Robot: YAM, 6 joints.
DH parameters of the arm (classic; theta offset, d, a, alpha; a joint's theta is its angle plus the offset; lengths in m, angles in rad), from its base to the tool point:
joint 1: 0 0.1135 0.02 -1.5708
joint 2: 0 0 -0.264 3.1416
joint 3: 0.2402 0 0.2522 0
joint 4: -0.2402 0 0.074 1.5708
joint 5: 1.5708 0 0 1.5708
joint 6: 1.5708 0.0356 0 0
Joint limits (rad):
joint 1: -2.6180..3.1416
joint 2: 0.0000..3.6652
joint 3: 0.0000..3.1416
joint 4: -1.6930..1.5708
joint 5: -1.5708..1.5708
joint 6: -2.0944..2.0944
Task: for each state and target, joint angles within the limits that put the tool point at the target. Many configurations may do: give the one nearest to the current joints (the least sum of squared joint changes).
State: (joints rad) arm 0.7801 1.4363 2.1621 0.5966 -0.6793 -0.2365
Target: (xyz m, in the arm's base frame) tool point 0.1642 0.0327 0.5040
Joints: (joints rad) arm 0.0641 0.9262 1.1830 0.3634 -0.6706 -0.2365
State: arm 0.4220 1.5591 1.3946 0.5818 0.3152 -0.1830
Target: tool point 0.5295 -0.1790 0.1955
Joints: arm -0.3073 2.4038 1.7988 0.5531 0.2970 -0.1830
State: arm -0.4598 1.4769 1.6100 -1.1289 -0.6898 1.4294
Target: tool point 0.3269 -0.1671 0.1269
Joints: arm -0.5313 2.1097 1.4095 -1.0175 -0.6501 1.4294
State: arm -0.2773 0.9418 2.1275 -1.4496 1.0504 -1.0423
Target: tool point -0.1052 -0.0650 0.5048
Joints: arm 0.2916 0.6433 2.0366 -1.6043 1.1181 -1.0423
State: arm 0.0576 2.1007 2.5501 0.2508 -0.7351 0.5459
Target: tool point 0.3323 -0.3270 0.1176
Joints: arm -0.8290 2.2406 1.4849 -0.1448 -0.7431 0.5459
